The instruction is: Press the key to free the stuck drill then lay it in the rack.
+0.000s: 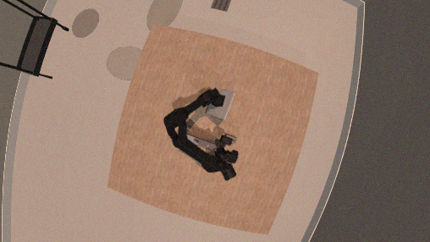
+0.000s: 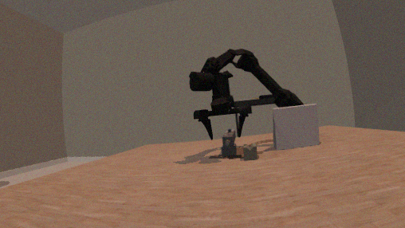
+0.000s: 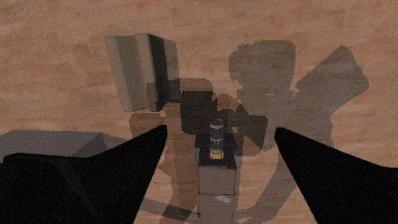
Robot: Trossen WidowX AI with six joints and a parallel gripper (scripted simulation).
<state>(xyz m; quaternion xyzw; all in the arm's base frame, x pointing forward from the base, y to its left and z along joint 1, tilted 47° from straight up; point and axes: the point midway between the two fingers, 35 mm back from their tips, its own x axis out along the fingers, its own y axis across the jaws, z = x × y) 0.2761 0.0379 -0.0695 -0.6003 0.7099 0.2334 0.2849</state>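
The drill lies 1 cm behind my gripper tip, 6 cm to the right of it and 1 cm below it. Also, from my gripper tip: grey rack (7 cm behind, 5 cm to the left, 5 cm below).
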